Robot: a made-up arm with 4 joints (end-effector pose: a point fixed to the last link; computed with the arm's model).
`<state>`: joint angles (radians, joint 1 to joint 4).
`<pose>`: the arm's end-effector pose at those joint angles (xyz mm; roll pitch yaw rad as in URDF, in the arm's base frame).
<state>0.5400 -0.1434 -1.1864 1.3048</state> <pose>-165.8 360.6 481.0 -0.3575 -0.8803 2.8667</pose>
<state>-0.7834 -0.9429 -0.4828 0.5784</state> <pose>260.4 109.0 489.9 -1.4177 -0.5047 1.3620</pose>
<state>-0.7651 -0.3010 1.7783 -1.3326</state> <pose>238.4 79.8 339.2 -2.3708 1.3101 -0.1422</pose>
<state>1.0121 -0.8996 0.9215 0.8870</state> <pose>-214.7 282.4 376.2 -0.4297 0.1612 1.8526</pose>
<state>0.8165 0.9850 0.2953 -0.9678</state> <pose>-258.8 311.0 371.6 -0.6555 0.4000 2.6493</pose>
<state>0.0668 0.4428 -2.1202 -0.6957</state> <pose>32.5 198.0 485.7 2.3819 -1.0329 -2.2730</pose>
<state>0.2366 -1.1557 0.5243 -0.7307</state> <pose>-54.2 311.1 447.8 -2.3534 -0.2693 1.5912</pose>
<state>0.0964 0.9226 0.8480 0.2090</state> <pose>23.2 250.2 297.8 0.9289 0.8643 2.4395</pose>
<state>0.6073 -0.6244 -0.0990 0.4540</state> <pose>-148.1 342.1 454.3 -0.9410 -0.3662 2.2290</pose>
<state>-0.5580 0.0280 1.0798 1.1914</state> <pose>185.1 68.9 299.9 0.5791 1.0931 0.6759</pose>
